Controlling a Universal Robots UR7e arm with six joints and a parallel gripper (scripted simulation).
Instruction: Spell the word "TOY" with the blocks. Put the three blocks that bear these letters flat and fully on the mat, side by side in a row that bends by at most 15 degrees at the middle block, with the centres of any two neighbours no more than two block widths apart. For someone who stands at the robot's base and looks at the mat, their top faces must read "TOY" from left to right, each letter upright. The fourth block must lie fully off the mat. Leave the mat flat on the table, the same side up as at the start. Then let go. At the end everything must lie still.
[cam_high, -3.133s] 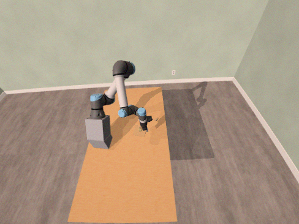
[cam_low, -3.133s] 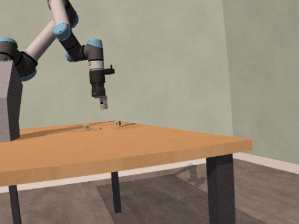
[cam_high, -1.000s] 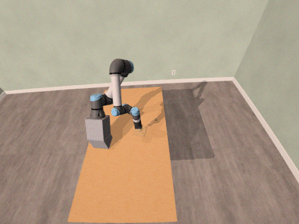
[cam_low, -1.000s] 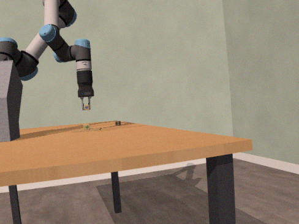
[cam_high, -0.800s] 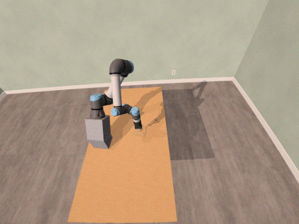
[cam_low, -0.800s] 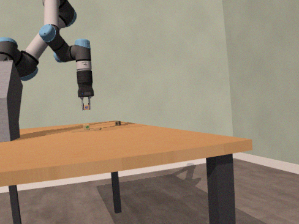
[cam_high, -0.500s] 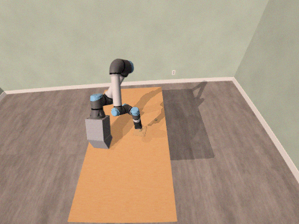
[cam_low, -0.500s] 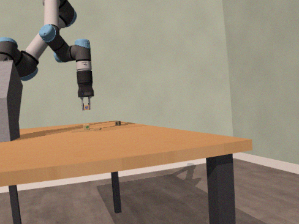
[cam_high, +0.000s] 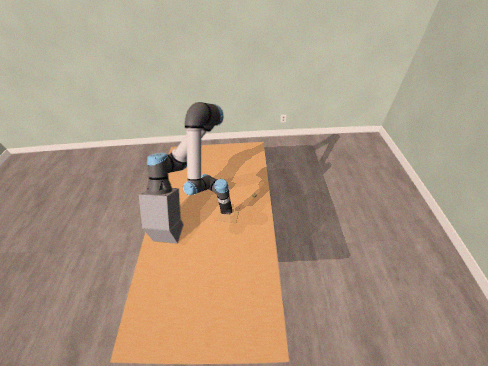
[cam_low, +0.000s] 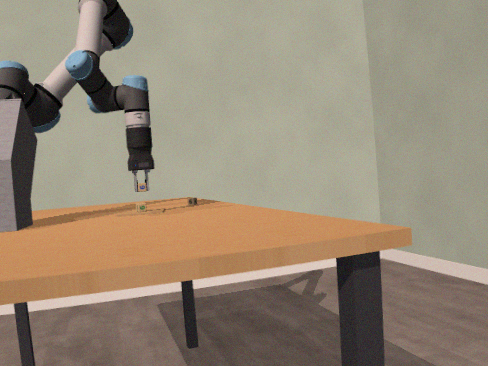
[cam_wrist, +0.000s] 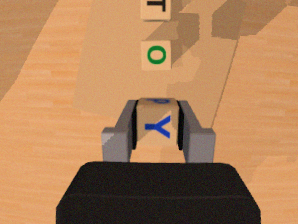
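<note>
My hand is 10 mm past the O block, 40 mm to the right of it and 70 mm above it. Round my hand: Y block: 10 mm below; T block: 20 mm behind, 80 mm to the left, 70 mm below; tan mat: 10 mm behind, 40 mm to the left, 80 mm below.
</note>
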